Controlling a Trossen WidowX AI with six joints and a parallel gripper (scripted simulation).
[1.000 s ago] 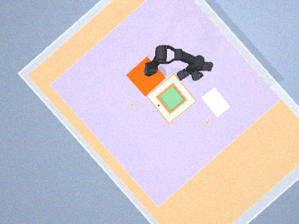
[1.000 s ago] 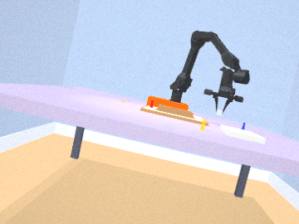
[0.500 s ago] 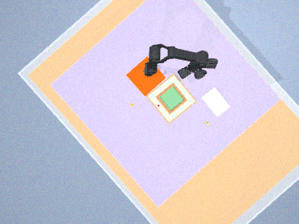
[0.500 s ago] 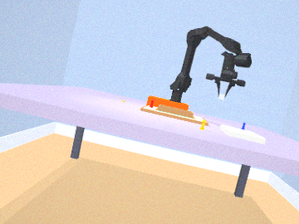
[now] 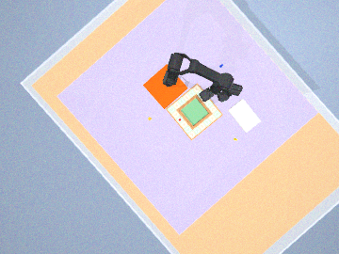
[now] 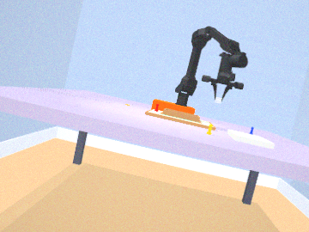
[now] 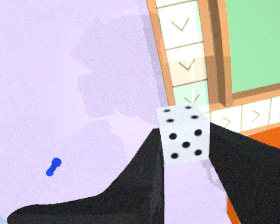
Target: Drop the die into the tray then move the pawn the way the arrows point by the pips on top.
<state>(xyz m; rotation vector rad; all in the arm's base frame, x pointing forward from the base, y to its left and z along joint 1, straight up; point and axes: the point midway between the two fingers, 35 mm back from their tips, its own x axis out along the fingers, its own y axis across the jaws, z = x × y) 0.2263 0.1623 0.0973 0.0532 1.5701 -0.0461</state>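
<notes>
Right now my gripper tip is 20 mm short of the red pawn, 260 mm to the left of it and 90 mm above it. The rest, counted from my gripper tip: white die (right at my gripper tip); then green dice tray (40 mm ahead, 150 mm to the right, 110 mm below); then blue pawn (90 mm behind, 200 mm to the left, 100 mm below).
</notes>
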